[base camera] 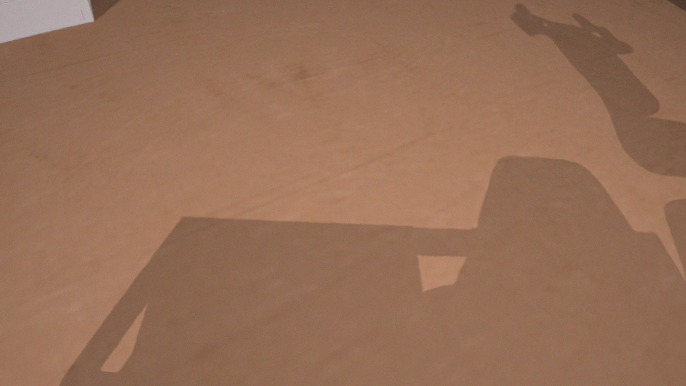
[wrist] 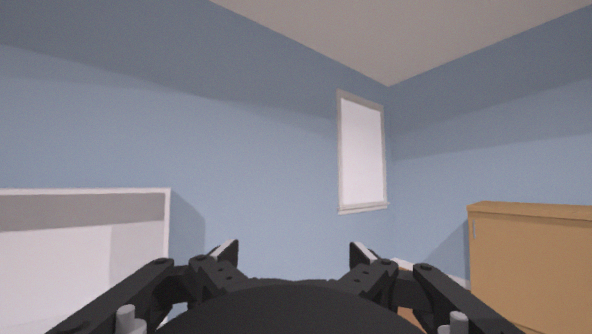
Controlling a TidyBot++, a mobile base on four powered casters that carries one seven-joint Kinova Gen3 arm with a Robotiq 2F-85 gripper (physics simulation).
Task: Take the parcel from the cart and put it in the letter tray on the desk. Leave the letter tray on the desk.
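Frame: origin at the arm's base, x back, y right, z up, level; centimetres.
Where they show: gripper, between the fingertips: [wrist: 293, 253].
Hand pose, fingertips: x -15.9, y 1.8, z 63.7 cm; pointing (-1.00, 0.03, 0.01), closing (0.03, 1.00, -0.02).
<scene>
After its pixels a point has its place.
My gripper [wrist: 293, 253] @(x -15.9, y 1.8, z 63.7 cm) is open in the wrist view, its two fingers wide apart at the bottom with blue wall behind the gap between them. It points level or slightly upward across the room. The parcel, the cart, the letter tray and the desk cannot be made out for certain in either view. In the base camera view the shadow of the arm and gripper falls on the floor at the upper right.
A white piece of furniture [base camera: 40, 17] @(x -90.0, y -65.0, z -36.2 cm) shows at the base view's upper left, on the brown floor [base camera: 300, 125] @(x -57.5, y -4.6, z -39.7 cm). In the wrist view a white open-fronted unit [wrist: 167, 225] @(x -95.1, y -56.4, z 48.8 cm) stands left, a wooden cabinet [wrist: 530, 265] @(x -117.0, y 155.0, z 15.5 cm) right, and a window [wrist: 362, 150] @(x -224.6, y 87.1, z 106.6 cm) is near the corner.
</scene>
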